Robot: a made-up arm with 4 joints.
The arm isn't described. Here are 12 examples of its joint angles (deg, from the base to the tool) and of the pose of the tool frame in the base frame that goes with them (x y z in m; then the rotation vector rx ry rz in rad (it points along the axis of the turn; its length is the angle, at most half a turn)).
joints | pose
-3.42 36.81 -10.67 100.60 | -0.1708 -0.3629 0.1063 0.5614 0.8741 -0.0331
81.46 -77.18 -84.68 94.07 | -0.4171 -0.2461 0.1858 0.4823 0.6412 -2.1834
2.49 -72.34 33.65 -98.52 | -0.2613 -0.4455 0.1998 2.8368 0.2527 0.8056
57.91 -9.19 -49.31 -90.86 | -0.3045 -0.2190 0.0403 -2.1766 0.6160 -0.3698
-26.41 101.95 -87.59 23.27 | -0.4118 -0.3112 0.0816 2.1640 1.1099 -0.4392
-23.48 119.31 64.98 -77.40 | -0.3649 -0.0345 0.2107 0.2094 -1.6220 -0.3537
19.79 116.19 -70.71 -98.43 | -0.3765 -0.1887 0.1600 -1.1628 -0.0786 0.2734
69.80 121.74 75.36 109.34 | -0.2237 -0.2908 0.4228 -1.4940 1.2466 -2.0917
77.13 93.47 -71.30 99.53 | -0.3608 -0.1925 0.0659 1.3386 2.2443 1.0682
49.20 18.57 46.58 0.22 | -0.1331 -0.0688 0.0361 -1.5492 -1.7702 -1.6769
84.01 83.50 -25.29 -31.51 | -0.3823 -0.0848 0.2169 -0.6825 -0.7357 -0.4707
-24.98 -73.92 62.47 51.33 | -0.2717 -0.4780 0.4051 0.1937 0.7298 -0.8012
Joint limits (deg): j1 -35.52..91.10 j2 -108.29..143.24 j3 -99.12..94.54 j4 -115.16..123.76
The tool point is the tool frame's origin. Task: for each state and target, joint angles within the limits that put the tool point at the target. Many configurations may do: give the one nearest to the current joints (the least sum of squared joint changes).
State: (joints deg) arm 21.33 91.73 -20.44 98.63
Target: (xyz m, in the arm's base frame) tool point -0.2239 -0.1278 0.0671
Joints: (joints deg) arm 28.33 90.77 -19.37 87.05
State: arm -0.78 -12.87 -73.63 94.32
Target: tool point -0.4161 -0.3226 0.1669
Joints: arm -0.90 -12.05 -69.62 96.83
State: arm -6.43 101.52 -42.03 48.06
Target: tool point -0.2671 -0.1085 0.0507
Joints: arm 6.31 108.00 -21.24 35.67
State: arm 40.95 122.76 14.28 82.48
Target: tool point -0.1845 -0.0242 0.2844
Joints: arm 38.63 82.59 51.99 78.68
